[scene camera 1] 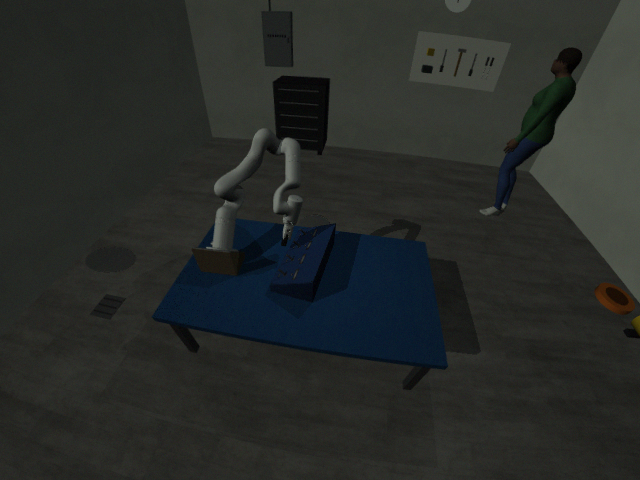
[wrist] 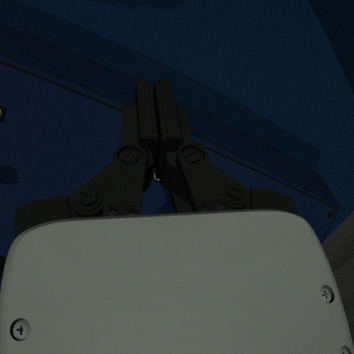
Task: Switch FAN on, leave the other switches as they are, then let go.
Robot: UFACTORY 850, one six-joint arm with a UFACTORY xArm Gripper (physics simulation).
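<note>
The blue switch panel [scene camera 1: 309, 268] [wrist: 60, 130] has a sloped face with several small levers and stands on the blue table [scene camera 1: 382, 299] [wrist: 240, 50]. The labels are too small or dark to read, so I cannot tell which switch is FAN or how it is set. My gripper [scene camera 1: 284, 242] [wrist: 149, 101] is shut and empty. Its tips are at the panel's far left edge in the scene view and over its long edge in the wrist view. A small bright tip [wrist: 157, 176] shows between the finger links; the fingers hide what is around it.
A brown board [scene camera 1: 217, 261] stands by the arm's base at the table's left. A person [scene camera 1: 542, 116] in a green top is at the far right, away from the table. A dark drawer cabinet [scene camera 1: 300, 108] stands by the back wall. An orange ring [scene camera 1: 602, 294] lies at the right.
</note>
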